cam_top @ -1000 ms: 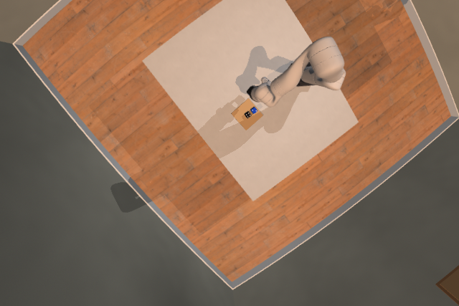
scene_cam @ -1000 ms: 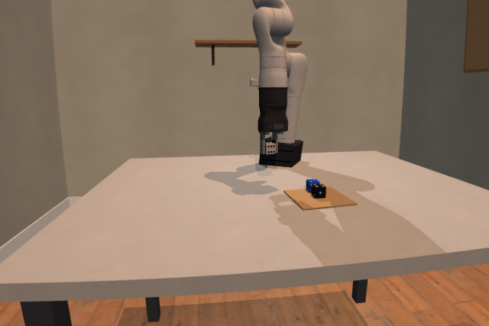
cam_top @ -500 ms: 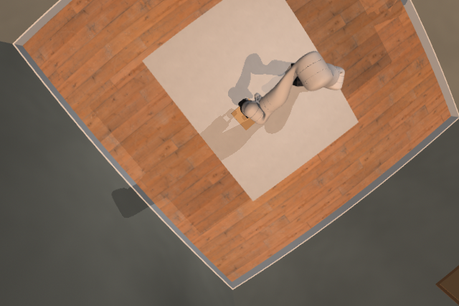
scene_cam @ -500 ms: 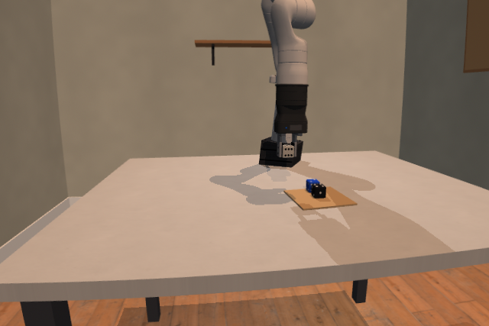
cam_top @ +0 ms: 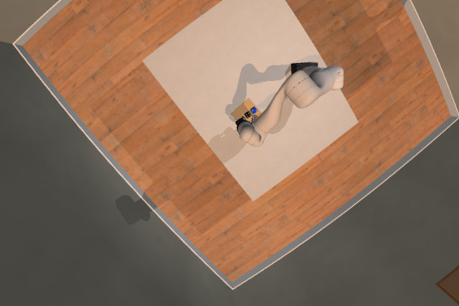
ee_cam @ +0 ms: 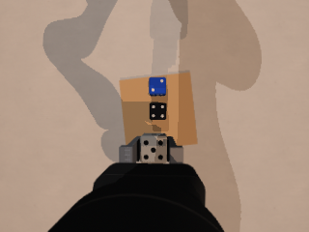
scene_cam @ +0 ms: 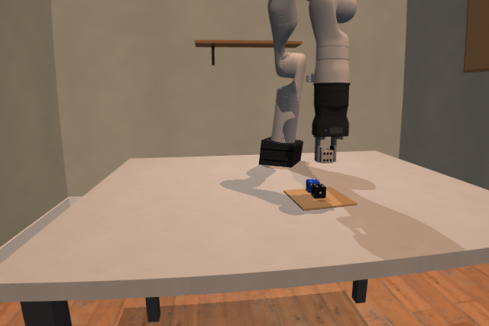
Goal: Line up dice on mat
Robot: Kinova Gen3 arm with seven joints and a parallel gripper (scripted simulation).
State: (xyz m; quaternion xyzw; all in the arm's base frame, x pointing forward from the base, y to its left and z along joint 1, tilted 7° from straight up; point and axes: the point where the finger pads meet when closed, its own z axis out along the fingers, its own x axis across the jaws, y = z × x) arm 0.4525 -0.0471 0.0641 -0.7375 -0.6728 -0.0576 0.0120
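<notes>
The mat lies 12 cm below my hand, 4 cm behind it and 1 cm to the left of it. Also, from my hand: white die (right at my hand); blue die (11 cm below, 9 cm behind, 1 cm to the left).
</notes>
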